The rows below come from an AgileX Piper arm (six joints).
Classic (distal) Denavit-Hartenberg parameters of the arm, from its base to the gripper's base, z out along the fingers. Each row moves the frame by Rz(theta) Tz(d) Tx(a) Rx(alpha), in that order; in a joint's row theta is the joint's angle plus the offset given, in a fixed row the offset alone. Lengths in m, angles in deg.
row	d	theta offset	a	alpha
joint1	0.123	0	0	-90
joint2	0	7.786	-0.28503	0
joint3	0	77.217	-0.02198	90
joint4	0.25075	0	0	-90
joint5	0	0	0	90
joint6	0.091	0	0	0
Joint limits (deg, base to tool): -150..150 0..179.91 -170..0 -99.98..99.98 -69.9..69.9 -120..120
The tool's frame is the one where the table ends.
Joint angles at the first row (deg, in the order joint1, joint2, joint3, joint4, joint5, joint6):
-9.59, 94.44, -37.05, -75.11, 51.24, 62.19
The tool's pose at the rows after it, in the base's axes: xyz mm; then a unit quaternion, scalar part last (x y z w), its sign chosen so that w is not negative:
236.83, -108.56, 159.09, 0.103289, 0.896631, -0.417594, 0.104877
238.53, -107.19, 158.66, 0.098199, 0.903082, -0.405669, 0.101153
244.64, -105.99, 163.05, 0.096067, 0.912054, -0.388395, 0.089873
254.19, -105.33, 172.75, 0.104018, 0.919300, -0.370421, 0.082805
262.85, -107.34, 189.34, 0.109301, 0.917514, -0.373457, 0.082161
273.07, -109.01, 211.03, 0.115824, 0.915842, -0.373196, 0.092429
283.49, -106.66, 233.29, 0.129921, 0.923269, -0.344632, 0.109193
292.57, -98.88, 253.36, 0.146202, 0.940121, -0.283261, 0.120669
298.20, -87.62, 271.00, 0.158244, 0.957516, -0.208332, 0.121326
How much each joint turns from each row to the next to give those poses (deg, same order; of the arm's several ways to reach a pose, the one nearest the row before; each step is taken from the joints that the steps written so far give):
0.00, 0.00, 0.00, 0.38, -0.89, -0.77
0.00, 0.00, -0.50, 1.82, -1.03, -2.17
0.00, 0.00, -2.38, 4.97, -0.20, -5.58
0.00, -0.07, -3.74, 6.03, 0.90, -5.93
0.00, -0.62, -3.90, 2.96, 2.73, -4.39
0.00, -0.91, -4.70, 2.80, 2.38, -4.32
0.00, -0.99, -5.29, 6.24, 1.21, -5.26
0.00, -0.77, -5.58, 10.58, 1.39, -6.81
0.00, -0.57, -5.06, 11.77, 2.98, -6.64

